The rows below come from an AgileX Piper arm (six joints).
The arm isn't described. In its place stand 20 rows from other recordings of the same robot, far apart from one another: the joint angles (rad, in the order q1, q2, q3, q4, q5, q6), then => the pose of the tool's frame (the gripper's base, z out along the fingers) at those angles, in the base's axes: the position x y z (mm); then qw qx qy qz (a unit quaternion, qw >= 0).
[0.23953 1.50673 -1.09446 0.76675 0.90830 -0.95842] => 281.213 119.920 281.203 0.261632 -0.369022 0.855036 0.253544
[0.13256 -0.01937 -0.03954 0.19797 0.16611 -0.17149] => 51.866 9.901 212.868 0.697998 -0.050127 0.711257 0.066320
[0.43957 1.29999 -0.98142 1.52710 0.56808 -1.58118] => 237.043 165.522 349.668 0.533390 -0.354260 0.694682 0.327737
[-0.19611 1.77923 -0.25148 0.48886 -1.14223 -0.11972] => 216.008 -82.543 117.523 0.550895 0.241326 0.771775 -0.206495
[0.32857 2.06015 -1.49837 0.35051 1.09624 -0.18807] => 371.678 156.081 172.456 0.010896 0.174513 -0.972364 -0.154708
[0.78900 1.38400 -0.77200 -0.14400 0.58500 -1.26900] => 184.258 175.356 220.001 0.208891 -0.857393 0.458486 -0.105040
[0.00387 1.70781 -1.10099 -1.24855 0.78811 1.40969] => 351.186 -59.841 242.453 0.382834 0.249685 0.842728 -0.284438
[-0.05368 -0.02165 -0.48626 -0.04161 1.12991 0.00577] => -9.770 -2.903 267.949 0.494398 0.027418 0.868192 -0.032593
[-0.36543 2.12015 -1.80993 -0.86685 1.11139 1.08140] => 405.040 -221.546 249.259 0.238905 0.491208 0.768524 -0.333183
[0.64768 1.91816 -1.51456 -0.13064 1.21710 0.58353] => 310.718 221.129 228.017 0.050789 -0.053447 0.996492 -0.039582
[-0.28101 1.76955 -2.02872 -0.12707 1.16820 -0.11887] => 365.747 -116.616 432.010 0.345178 0.073438 0.925912 -0.134707
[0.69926 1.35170 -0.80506 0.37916 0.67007 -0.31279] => 178.981 177.860 236.870 0.182800 -0.360825 0.895622 0.185070
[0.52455 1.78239 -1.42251 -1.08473 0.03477 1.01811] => 375.022 213.763 318.720 0.585053 -0.224572 0.769390 0.123774
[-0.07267 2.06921 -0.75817 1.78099 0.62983 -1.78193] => 313.365 29.746 58.898 0.238604 -0.019071 0.926675 0.289788
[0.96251 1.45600 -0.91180 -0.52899 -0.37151 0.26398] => 174.564 279.850 305.228 0.588359 -0.472243 0.584758 0.298125
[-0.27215 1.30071 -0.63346 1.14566 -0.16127 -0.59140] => 248.860 -83.270 242.244 0.507125 0.377733 0.774659 0.006806
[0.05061 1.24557 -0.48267 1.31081 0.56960 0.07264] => 205.000 57.871 205.488 0.103119 0.461802 0.777285 0.414648
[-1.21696 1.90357 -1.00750 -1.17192 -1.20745 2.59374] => 199.644 -314.272 210.457 0.458437 0.612389 0.358114 0.535321
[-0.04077 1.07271 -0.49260 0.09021 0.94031 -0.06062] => 143.085 0.791 200.377 0.070511 0.014123 0.996810 0.034633
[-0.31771 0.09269 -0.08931 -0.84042 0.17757 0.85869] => 53.794 -30.295 227.303 0.678751 0.167943 0.699504 -0.147602
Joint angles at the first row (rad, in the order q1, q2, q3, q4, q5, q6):
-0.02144, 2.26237, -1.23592, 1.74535, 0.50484, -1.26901
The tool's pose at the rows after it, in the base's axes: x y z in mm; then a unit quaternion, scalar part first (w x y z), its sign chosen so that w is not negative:
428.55 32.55 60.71 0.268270 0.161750 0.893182 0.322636
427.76 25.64 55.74 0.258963 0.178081 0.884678 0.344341
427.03 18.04 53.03 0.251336 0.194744 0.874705 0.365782
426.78 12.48 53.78 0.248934 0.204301 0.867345 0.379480
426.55 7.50 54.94 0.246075 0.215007 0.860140 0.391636
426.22 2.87 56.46 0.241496 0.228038 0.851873 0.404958
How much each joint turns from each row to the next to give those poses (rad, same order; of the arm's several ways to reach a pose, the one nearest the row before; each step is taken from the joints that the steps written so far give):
-0.01051, 0.01816, -0.00001, 0.00315, 0.03743, 0.02245
-0.02510, 0.01787, 0.00000, 0.00761, 0.05076, 0.01769
-0.02639, 0.01272, -0.00001, 0.00447, 0.04973, 0.02223
-0.01843, 0.00236, 0.00002, 0.00091, 0.03197, 0.01507
-0.01612, 0.00078, -0.00003, -0.00004, 0.02670, 0.01994
-0.01534, -0.00001, 0.00005, -0.00081, 0.02723, 0.02806

